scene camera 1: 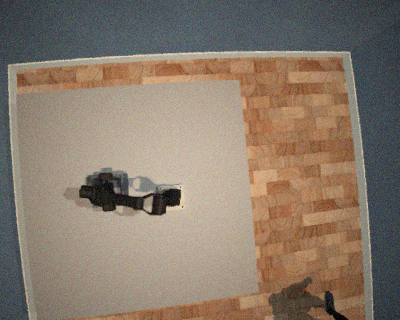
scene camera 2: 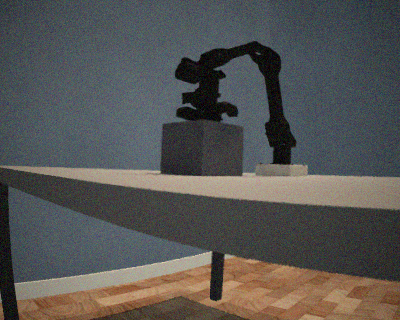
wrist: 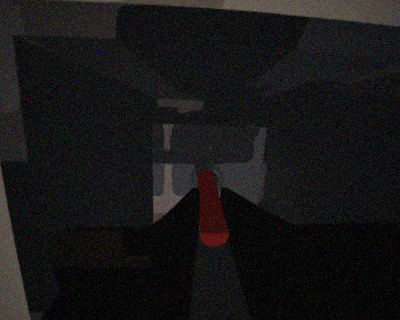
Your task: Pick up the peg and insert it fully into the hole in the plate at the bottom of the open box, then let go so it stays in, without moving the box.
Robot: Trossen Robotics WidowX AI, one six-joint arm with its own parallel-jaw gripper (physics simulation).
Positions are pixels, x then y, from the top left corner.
red peg: wrist 214, 232; not seen in scene camera 2 (hidden by a grey box)
